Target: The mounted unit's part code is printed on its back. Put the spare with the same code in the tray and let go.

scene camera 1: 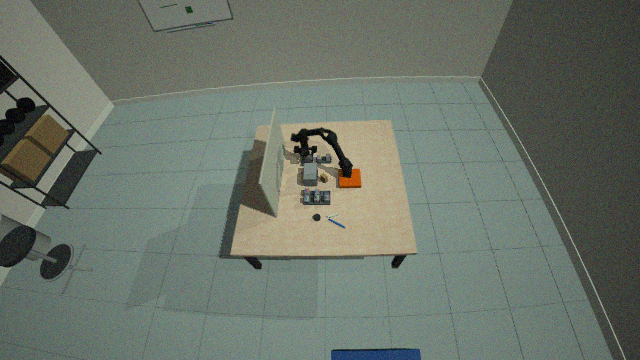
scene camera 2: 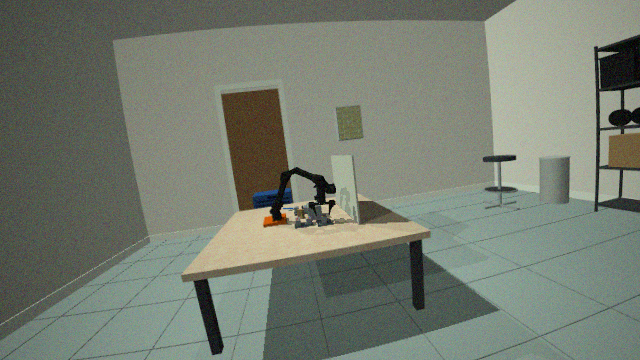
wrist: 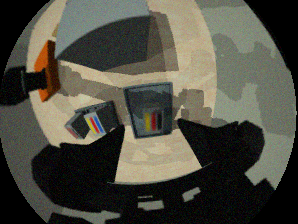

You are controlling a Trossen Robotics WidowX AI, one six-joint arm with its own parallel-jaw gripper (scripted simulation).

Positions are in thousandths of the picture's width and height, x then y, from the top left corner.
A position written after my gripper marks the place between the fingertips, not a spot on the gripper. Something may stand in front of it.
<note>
My gripper (wrist: 508, 556) is open, with nothing in its grasp. Also in view: an upright white panel (scene camera 1: 423, 501).
The upright white panel also shows in scene camera 2 (scene camera 2: 537, 465) and in the wrist view (wrist: 831, 404).
</note>
